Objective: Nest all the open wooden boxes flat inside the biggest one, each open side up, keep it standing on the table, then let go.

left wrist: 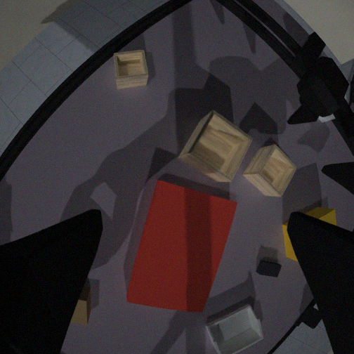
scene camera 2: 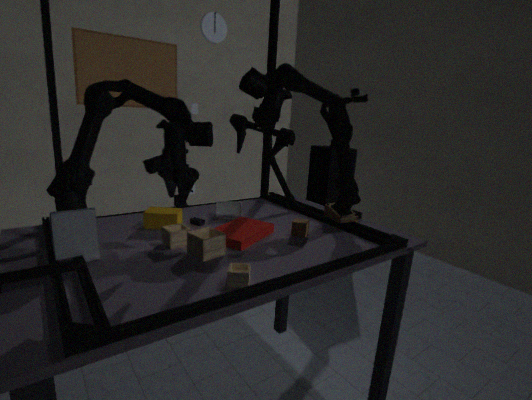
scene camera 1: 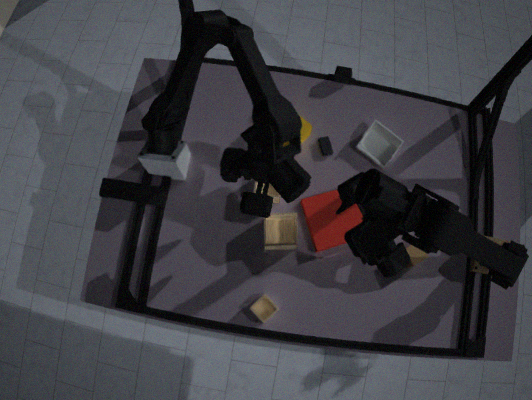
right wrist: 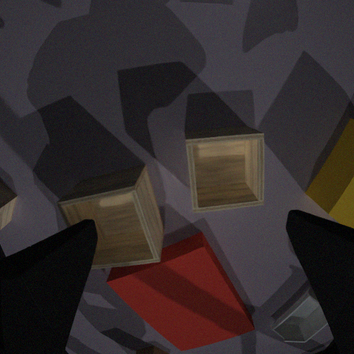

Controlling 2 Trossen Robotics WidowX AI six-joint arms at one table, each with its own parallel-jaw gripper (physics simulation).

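Places are measured from the left arm's base along level axes (x ahead, y left, z up), in centimetres.
Where they show: left gripper, fingertip midpoint: [scene camera 2: 252,157]; right gripper, fingertip midpoint: [scene camera 2: 176,200] [scene camera 1: 262,184]; left arm's base at its link origin: [scene camera 2: 341,209]; right arm's base at its link origin: [scene camera 2: 72,217] [scene camera 1: 162,148].
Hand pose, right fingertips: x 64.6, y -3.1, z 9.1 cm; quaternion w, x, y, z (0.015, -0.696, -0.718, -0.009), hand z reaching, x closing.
Each offset is from my right fingertips to the top centre of the thing.
The biggest open wooden box {dx -6.1, dy +7.3, dz -8.4 cm} [scene camera 1: 281,231] [scene camera 2: 206,245] [left wrist: 217,145] [right wrist: 125,230] stands open side up and looks empty. The middle-sized wooden box {dx -0.7, dy -3.3, dz -9.5 cm} [scene camera 1: 273,192] [scene camera 2: 175,236] [left wrist: 271,171] [right wrist: 227,172] stands open side up beside it, apart; an arm partly hides it in scene camera 1. The smallest wooden box {dx -6.3, dy +26.8, dz -10.6 cm} [scene camera 1: 263,308] [scene camera 2: 239,275] [left wrist: 131,70] stands open side up near the table edge. My right gripper [scene camera 2: 176,200] [right wrist: 194,226] is open and empty above the middle-sized box. My left gripper [scene camera 2: 257,152] [left wrist: 198,222] is open and empty, high above the table.
A red slab {dx -22.1, dy -0.8, dz -11.7 cm} [scene camera 2: 245,232] [left wrist: 170,250] [right wrist: 185,295] lies close beside the biggest box. A yellow block {dx -1.9, dy -20.9, dz -9.0 cm} [scene camera 2: 162,218] [right wrist: 335,185], a small dark block {dx -13.5, dy -18.5, dz -13.0 cm} [scene camera 1: 325,145], a grey-white open box {dx -27.9, dy -21.7, dz -9.6 cm} [scene camera 1: 380,143] and a brown block {dx -41.7, dy +6.2, dz -9.7 cm} [scene camera 2: 300,228] stand around it.
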